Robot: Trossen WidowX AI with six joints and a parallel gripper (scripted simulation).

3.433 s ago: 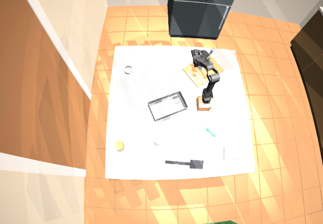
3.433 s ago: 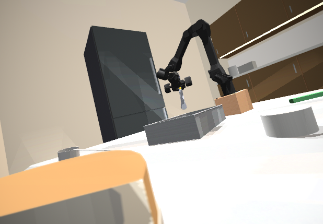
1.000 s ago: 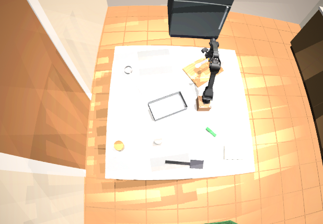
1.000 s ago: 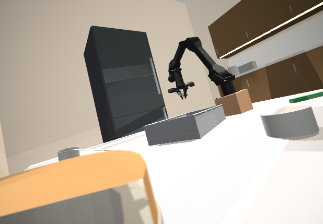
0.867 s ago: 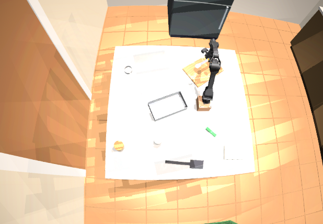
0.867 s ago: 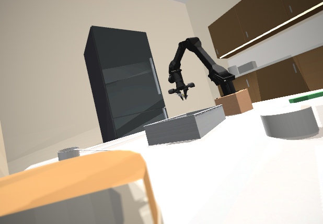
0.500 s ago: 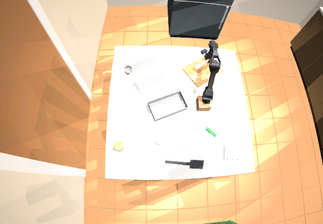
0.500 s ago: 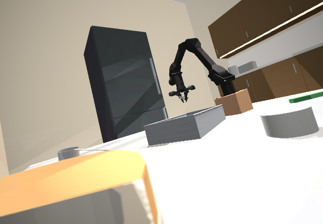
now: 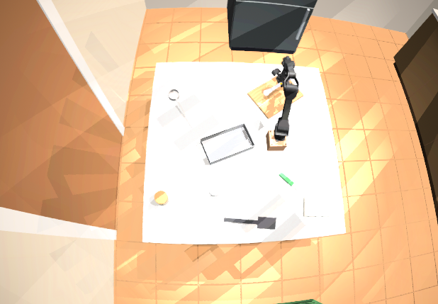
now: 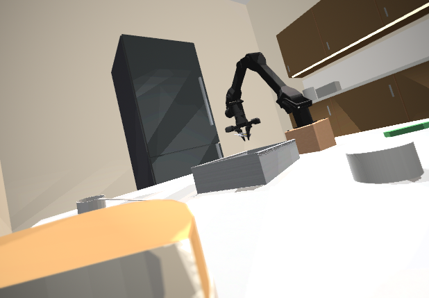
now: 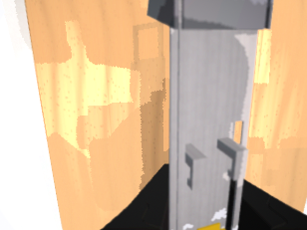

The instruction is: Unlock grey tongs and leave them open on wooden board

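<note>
Right now the wooden board is 10 mm ahead of my gripper tip, 10 mm to the left of it and 90 mm below it. The rest, counted from my gripper tip: roasting tin (410 mm ahead, 360 mm to the left, 70 mm below); green-handled tool (40 mm ahead, 660 mm to the left, 100 mm below); yellow lock piece (40 mm above).
</note>
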